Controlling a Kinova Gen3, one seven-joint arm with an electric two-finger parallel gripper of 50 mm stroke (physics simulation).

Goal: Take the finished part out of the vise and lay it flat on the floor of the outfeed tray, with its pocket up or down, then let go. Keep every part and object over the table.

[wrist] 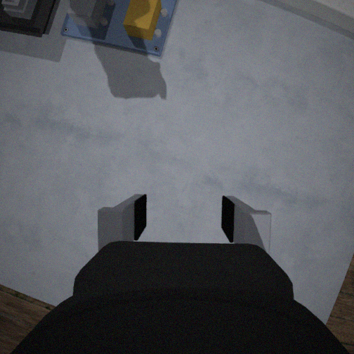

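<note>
The black outfeed tray is cut off at the upper left corner. A light grey part with stepped rectangular outlines shows inside it, also cut by the frame edge; whether it is the finished part, and which way its pocket faces, I cannot tell. The vise does not show in the wrist view. My gripper is open, with its two black-padded fingers wide apart and no object between them. It hangs above the pale table surface, apart from the tray, which lies toward the upper left.
A blue plate with small round pegs lies right of the tray, bearing a yellow block and a grey block. A dark shadow falls below it. The pale table ends at the lower left, lower right and upper right, with brown floor beyond the lower edges.
</note>
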